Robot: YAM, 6 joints.
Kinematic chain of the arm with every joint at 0, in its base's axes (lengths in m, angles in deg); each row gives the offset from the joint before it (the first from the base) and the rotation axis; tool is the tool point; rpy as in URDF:
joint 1: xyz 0 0 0.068 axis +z
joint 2: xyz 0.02 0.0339 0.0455 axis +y
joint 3: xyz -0.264 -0.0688 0 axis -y
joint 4: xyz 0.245 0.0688 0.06 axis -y
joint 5: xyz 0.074 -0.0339 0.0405 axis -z
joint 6: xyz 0.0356 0 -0.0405 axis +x
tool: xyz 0 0 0 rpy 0 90 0
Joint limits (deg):
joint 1: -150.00..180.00
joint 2: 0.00..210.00
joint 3: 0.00..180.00
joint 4: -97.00..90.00
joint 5: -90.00..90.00
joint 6: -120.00..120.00
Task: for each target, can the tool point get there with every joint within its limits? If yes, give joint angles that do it. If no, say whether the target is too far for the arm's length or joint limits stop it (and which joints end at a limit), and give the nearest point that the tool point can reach.
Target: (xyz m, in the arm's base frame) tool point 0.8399 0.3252 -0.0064
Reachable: no: too far | nearest point 0.5969 0.2311 0.0291 | short by 0.263 m
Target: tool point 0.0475 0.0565 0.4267
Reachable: yes | joints 68.79 32.85 36.23 68.85 42.09 50.99
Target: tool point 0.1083 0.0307 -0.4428
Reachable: no: joint limits stop it (at a limit: joint 2) | nearest point 0.1329 0.0377 -0.3631 | short by 0.084 m
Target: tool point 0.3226 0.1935 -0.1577
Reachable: yes | joints 32.81 165.89 70.14 42.82 19.88 23.51
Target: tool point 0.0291 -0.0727 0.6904
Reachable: yes | joints 132.94 61.10 133.49 7.02 -52.42 33.85
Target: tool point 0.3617 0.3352 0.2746
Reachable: yes | joints 39.17 122.23 104.08 -10.09 -62.16 -84.90
